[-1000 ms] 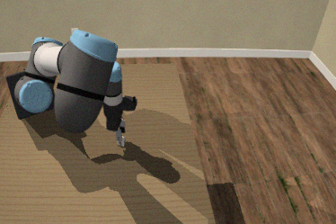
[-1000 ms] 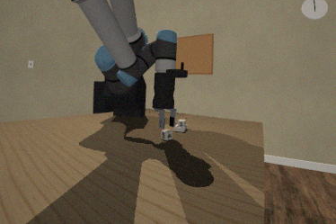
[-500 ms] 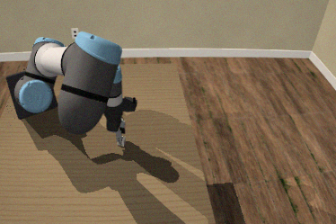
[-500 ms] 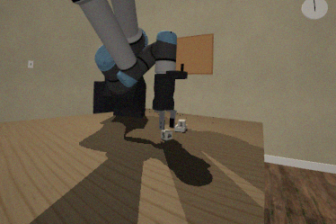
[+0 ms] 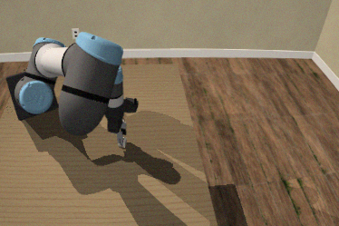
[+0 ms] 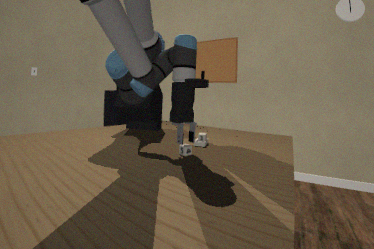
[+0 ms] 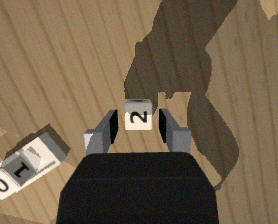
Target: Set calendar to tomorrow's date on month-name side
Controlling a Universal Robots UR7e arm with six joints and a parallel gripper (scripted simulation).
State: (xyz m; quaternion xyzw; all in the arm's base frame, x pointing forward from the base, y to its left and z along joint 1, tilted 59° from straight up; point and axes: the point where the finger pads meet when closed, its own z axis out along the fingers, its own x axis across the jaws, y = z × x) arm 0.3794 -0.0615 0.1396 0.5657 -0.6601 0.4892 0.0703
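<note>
The white digit cube lies 40 mm below my hand. From my hand the other things lie so: white tray: 150 mm to the left, 50 mm below.
</note>
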